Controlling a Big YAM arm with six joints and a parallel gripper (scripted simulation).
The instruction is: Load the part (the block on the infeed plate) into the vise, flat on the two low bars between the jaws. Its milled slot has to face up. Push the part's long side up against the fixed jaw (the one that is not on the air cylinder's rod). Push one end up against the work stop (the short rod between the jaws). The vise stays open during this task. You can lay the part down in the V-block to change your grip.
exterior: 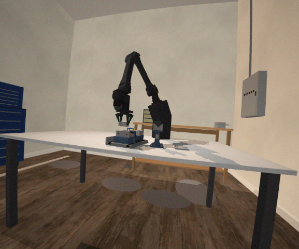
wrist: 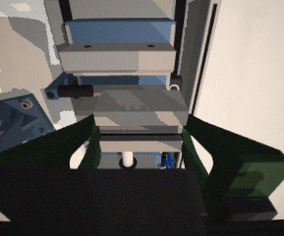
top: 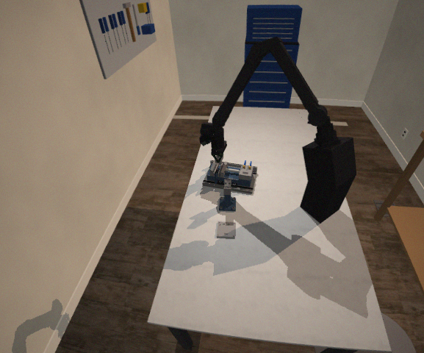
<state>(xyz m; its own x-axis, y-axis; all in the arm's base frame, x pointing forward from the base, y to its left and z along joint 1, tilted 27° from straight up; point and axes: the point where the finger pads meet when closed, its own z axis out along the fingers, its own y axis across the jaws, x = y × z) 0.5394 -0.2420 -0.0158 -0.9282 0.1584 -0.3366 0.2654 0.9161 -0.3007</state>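
Now: hand 60 mm above the moving jaw, 30 mm to the right of it and 20 mm past it. The rest, counted from my hand: fixed jaw: 60 mm below, 40 mm ahead, 10 mm to the left; work stop rod: 60 mm to the left, 50 mm below, 20 mm ahead; part: right at my hand.
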